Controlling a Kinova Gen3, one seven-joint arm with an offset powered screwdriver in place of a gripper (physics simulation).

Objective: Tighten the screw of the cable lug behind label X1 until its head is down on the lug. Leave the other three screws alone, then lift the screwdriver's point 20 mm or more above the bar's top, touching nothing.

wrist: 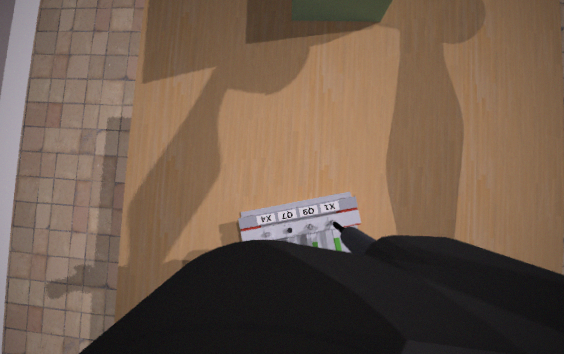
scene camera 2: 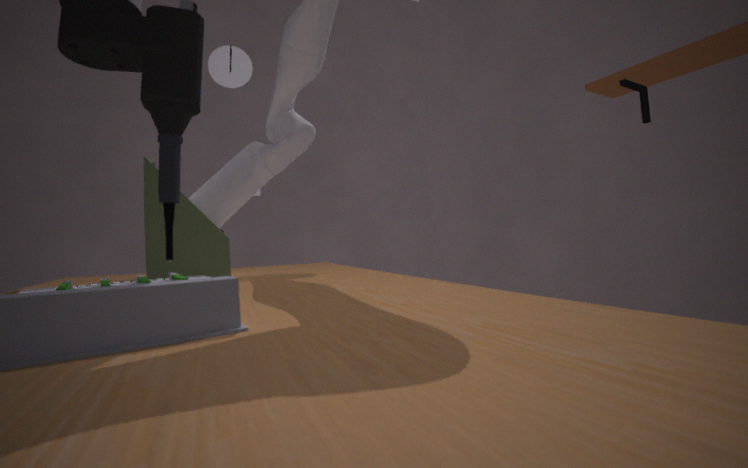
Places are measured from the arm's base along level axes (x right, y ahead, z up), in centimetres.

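Where they show: hand, tool point: (wrist: 334,223) (scene camera 2: 169,261); arm's base, link origin: (scene camera 2: 202,215).
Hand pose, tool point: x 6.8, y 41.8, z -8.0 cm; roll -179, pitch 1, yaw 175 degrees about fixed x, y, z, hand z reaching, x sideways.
Note:
Things, the pixels of their top centre, and the offset from my tool point. Level surfaces: height alone.
- grey terminal block, top centre: (scene camera 2: 124,279) (wrist: 305,253) dy +4.3, dx +4.1, dz -1.2 cm
- small grey screw, top centre: (wrist: 333,222) dy +0.0, dx -0.1, dz -1.1 cm
- label X1, top centre: (wrist: 329,206) dy -2.1, dx +0.2, dz -2.0 cm
- wooden table, surface height: dz -6.2 cm
My screwdriver (scene camera 2: 169,258) (wrist: 335,224) points straight down in the scene view, its tip a short gap above the top of the grey terminal block (scene camera 2: 126,317) (wrist: 352,217). It has no fingers. In the wrist view the tip overlaps the right side of the small grey screw (wrist: 330,223) behind label X1 (wrist: 329,206); the screw's height is too small to tell. The other screws stand in the same row: a grey one (wrist: 310,227) at Q9, a dark one (wrist: 289,230) at Q7 and a grey one (wrist: 266,234) at X4.
Green pieces (scene camera 2: 178,276) (wrist: 337,244) lie along the block's top. The block stands on the wooden table (scene camera 2: 386,397) (wrist: 310,150). A green wedge-shaped mount (scene camera 2: 193,248) (wrist: 340,10) stands behind it. A wooden shelf (scene camera 2: 678,57) hangs at upper right. The black tool housing hides the lower wrist view.

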